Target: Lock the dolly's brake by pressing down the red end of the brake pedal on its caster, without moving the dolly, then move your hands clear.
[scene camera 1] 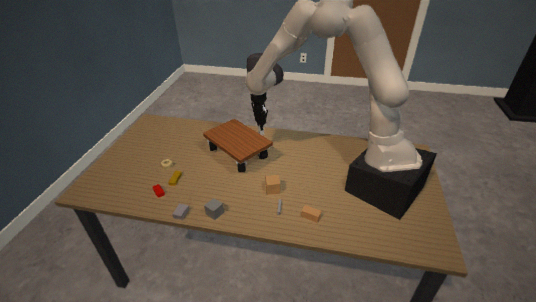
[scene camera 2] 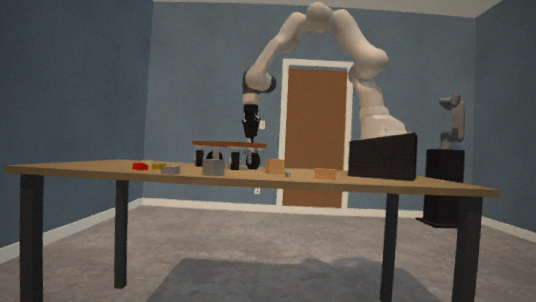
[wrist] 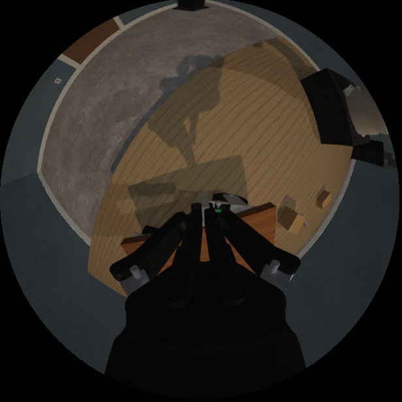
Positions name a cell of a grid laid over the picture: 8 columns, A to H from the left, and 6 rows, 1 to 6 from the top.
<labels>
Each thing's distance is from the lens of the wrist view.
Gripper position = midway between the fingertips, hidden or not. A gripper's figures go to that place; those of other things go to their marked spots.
my gripper (wrist: E3): 21 cm
dolly (wrist: F4): 22 cm
</labels>
